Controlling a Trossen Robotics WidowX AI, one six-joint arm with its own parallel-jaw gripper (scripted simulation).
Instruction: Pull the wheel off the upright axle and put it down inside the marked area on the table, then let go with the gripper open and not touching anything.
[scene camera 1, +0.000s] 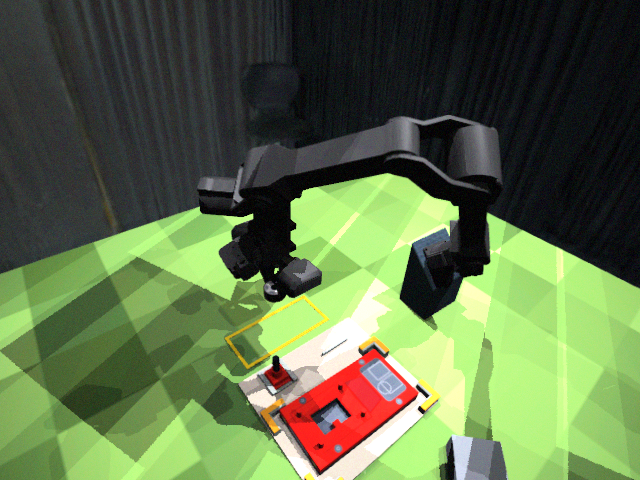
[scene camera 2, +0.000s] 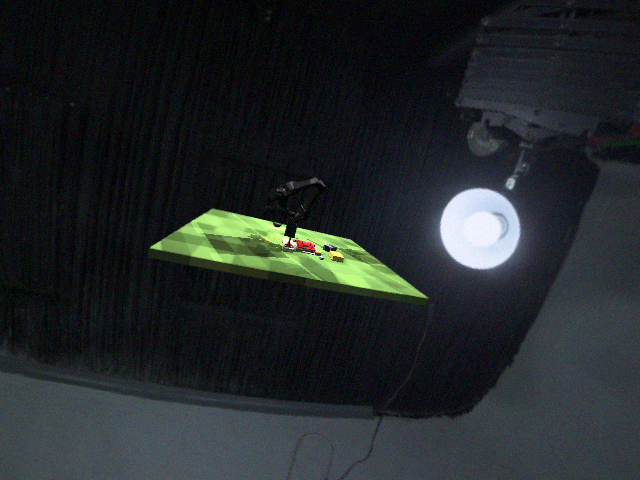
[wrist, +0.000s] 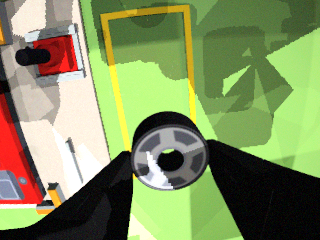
Scene:
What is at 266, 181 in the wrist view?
My gripper.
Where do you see my gripper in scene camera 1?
275, 290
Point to a wheel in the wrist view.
166, 172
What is my gripper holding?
A wheel.

